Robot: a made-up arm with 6 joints. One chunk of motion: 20 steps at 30 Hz.
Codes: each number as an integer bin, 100 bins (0 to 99) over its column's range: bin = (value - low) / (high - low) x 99, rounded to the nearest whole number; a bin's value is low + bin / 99 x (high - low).
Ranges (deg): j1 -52..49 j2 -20..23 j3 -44..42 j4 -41..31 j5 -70..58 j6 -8..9
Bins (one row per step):
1: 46 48 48 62 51 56
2: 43 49 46 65 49 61
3: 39 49 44 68 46 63
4: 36 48 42 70 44 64
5: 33 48 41 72 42 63
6: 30 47 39 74 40 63
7: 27 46 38 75 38 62
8: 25 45 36 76 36 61
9: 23 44 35 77 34 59
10: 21 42 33 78 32 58
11: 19 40 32 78 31 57
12: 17 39 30 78 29 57
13: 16 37 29 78 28 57
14: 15 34 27 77 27 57
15: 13 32 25 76 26 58
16: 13 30 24 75 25 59
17: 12 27 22 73 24 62
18: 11 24 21 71 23 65
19: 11 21 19 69 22 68
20: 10 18 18 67 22 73
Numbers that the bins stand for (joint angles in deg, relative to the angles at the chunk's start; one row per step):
1: -5.07 0.85 -2.30 4.09 -4.06 1.62
2: -8.13 1.28 -4.04 6.27 -6.65 2.47
3: -12.21 1.28 -5.78 8.45 -10.53 2.82
4: -15.27 0.85 -7.52 9.91 -13.11 2.99
5: -18.33 0.85 -8.38 11.36 -15.70 2.82
6: -21.39 0.41 -10.12 12.82 -18.28 2.82
7: -24.45 -0.02 -10.99 13.55 -20.87 2.65
8: -26.49 -0.45 -12.73 14.27 -23.45 2.47
9: -28.54 -0.89 -13.60 15.00 -26.04 2.13
10: -30.58 -1.76 -15.33 15.73 -28.63 1.96
11: -32.62 -2.63 -16.20 15.73 -29.92 1.79
12: -34.66 -3.06 -17.94 15.73 -32.51 1.79
13: -35.68 -3.93 -18.81 15.73 -33.80 1.79
14: -36.70 -5.23 -20.55 15.00 -35.09 1.79
15: -38.74 -6.10 -22.28 14.27 -36.38 1.96
16: -38.74 -6.97 -23.15 13.55 -37.68 2.13
17: -39.76 -8.27 -24.89 12.09 -38.97 2.65
18: -40.78 -9.58 -25.76 10.64 -40.26 3.16
19: -40.78 -10.88 -27.49 9.18 -41.56 3.68
20: -41.80 -12.18 -28.36 7.73 -41.56 4.54

